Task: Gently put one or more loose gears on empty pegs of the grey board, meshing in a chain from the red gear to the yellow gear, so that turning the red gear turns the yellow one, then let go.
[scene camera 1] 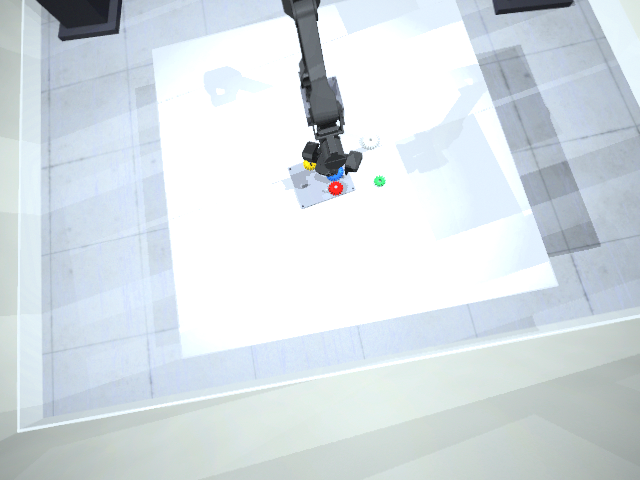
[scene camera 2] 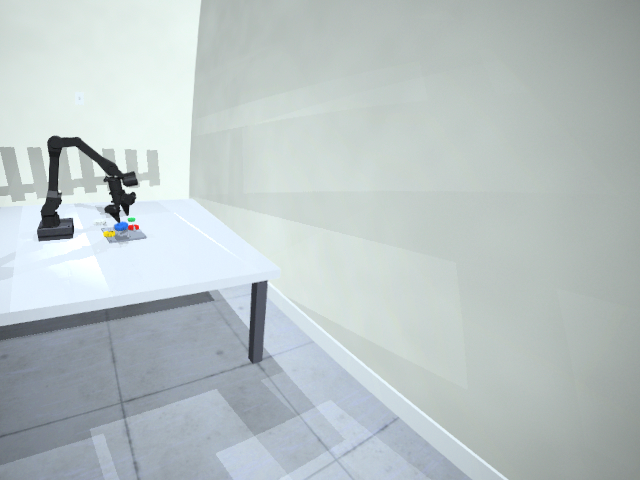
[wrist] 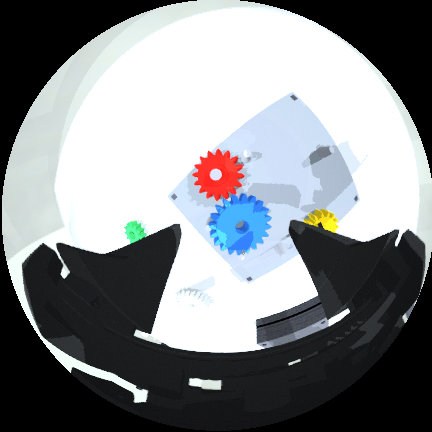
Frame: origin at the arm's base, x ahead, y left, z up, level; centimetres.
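Seen in the pictures: gripper, fingertip midpoint: [scene camera 2: 123, 219] [wrist: 236, 227]; arm's base, origin of the base link: [scene camera 2: 51, 225].
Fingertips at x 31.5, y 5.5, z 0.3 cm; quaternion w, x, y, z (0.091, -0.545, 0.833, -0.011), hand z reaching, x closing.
Observation:
Offsets run from my fingertips to a thing's top centre. Level surfaces: height alone.
The grey board @(dy -5.2, dx -0.5, dz -2.8 cm) [scene camera 1: 310, 197] [scene camera 2: 136, 237] [wrist: 280, 130] carries the red gear @(dy +0.3, dx +4.5, dz -3.4 cm) [scene camera 1: 335, 188] [scene camera 2: 133, 227] [wrist: 229, 175] and the yellow gear @(dy -8.7, dx -6.1, dz -3.3 cm) [scene camera 1: 309, 165] [scene camera 2: 109, 234] [wrist: 320, 219]. The blue gear @(dy +0.2, dx -1.1, dz -2.1 cm) [scene camera 1: 335, 176] [scene camera 2: 121, 226] [wrist: 235, 215] is over the board beside the red gear and looks higher than it; no peg shows clearly in its hole. The green gear @(dy +16.3, dx +2.9, dz -4.2 cm) [scene camera 1: 379, 180] [scene camera 2: 131, 219] [wrist: 134, 232] and white gear @(dy +14.3, dx -13.3, dz -4.2 cm) [scene camera 1: 370, 142] [scene camera 2: 100, 222] [wrist: 194, 298] lie off the board. My gripper [scene camera 2: 123, 217] [wrist: 236, 227] is open above the blue gear, fingertips on either side, apart from it.
Bare pegs @(dy -3.2, dx +5.1, dz -3.0 cm) [wrist: 247, 154] @(dy -12.1, dx +2.7, dz -3.0 cm) [wrist: 329, 150] stand on the board. In the wrist view, my right-hand finger partly covers the yellow gear. The arm's base [scene camera 2: 55, 229] [wrist: 290, 322] stands on the white table @(dz -5.9 cm) [scene camera 1: 258, 268] [scene camera 2: 180, 248] behind the board.

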